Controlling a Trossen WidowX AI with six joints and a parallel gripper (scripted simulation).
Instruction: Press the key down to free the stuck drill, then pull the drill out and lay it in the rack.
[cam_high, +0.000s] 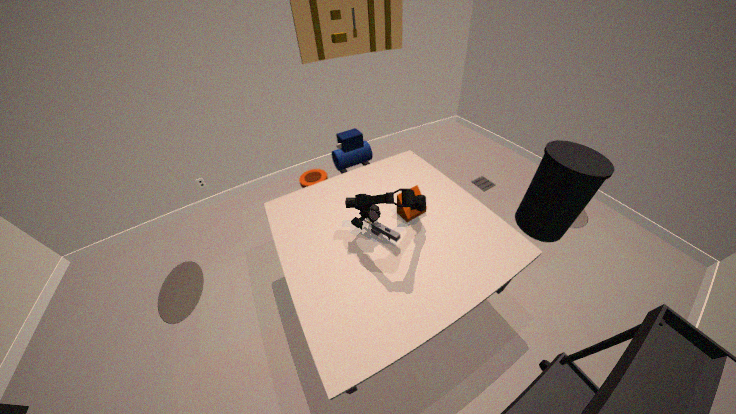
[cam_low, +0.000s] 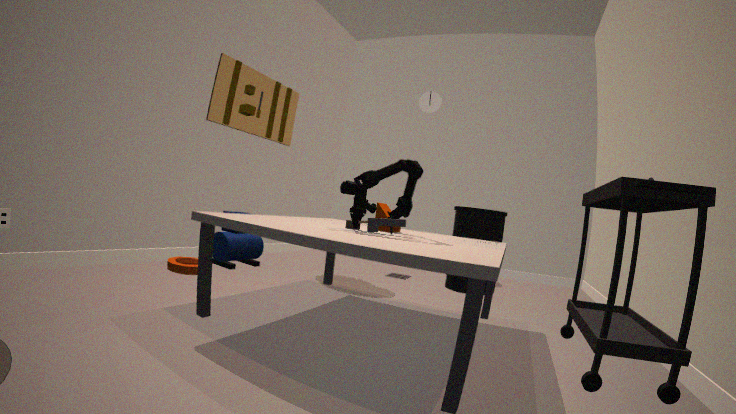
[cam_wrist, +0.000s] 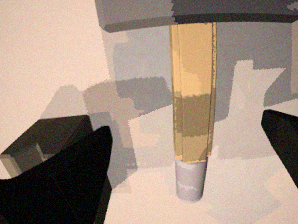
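The drill lies 4 cm above my gripper tip, 3 cm to the left of it and 2 cm behind it. From my gripper tip the other things lie so: grey rack: 6 cm to the right, 6 cm behind, 1 cm above; then grey block: 12 cm to the left, 6 cm behind, 4 cm above.
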